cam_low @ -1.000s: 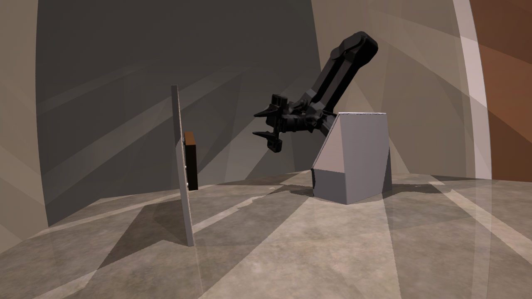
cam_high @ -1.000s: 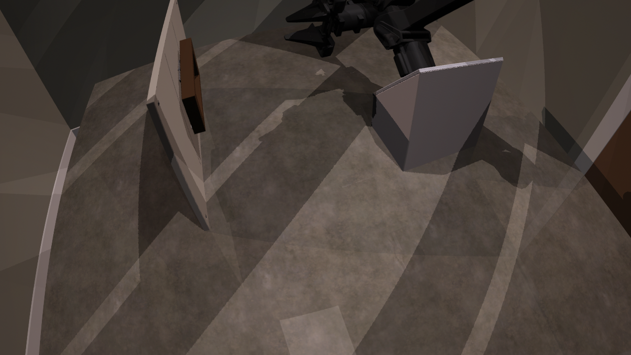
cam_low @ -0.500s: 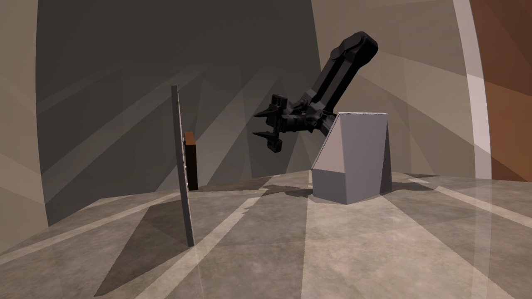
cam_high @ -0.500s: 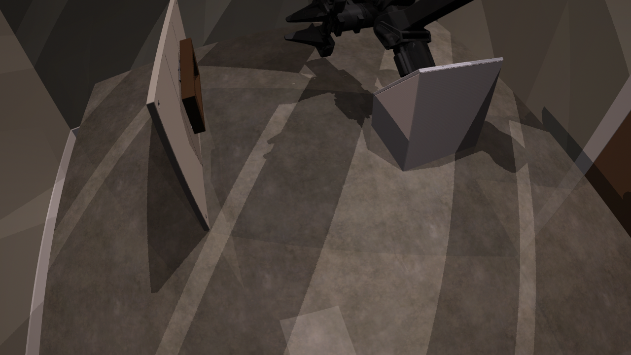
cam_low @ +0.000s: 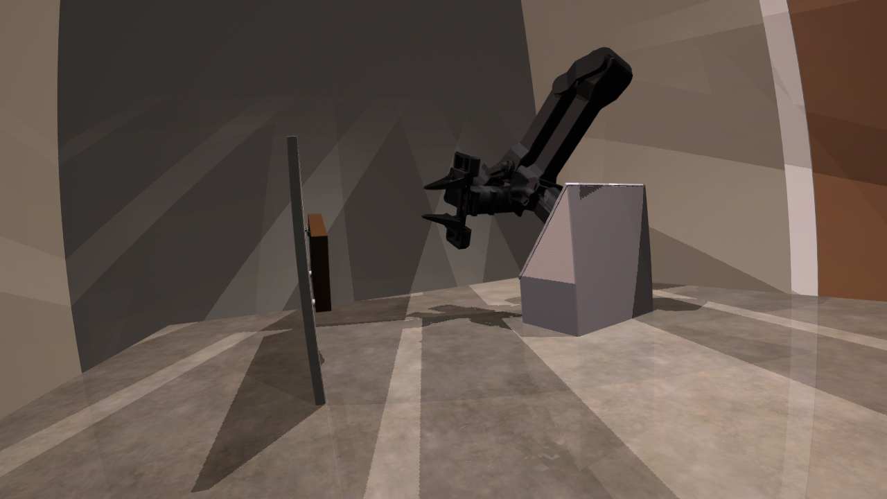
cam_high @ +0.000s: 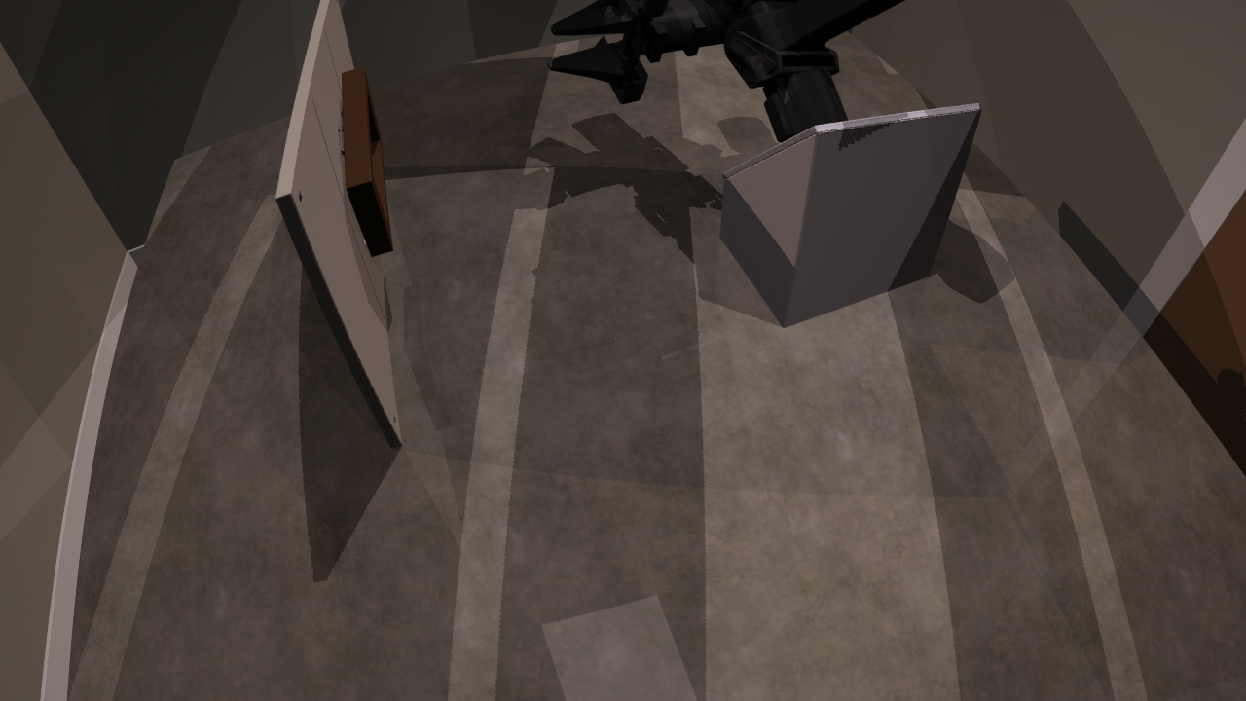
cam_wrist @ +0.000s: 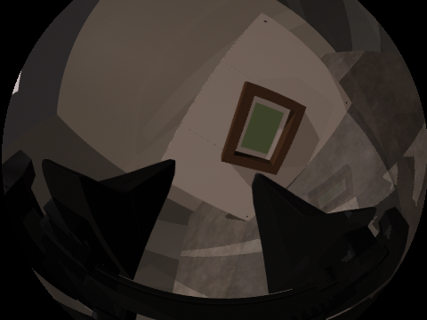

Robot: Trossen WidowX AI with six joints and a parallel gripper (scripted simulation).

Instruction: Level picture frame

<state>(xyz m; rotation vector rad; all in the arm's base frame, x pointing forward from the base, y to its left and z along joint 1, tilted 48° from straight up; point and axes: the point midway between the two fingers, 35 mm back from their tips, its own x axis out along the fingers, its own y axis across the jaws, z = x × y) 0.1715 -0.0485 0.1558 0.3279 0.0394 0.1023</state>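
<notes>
My gripper tip is 210 mm short of the brown wooden picture frame, 20 mm to the left of it and 90 mm above it. The rest, counted from my gripper tip: wall panel 220 mm ahead, 10 mm to the right, 90 mm below.
</notes>
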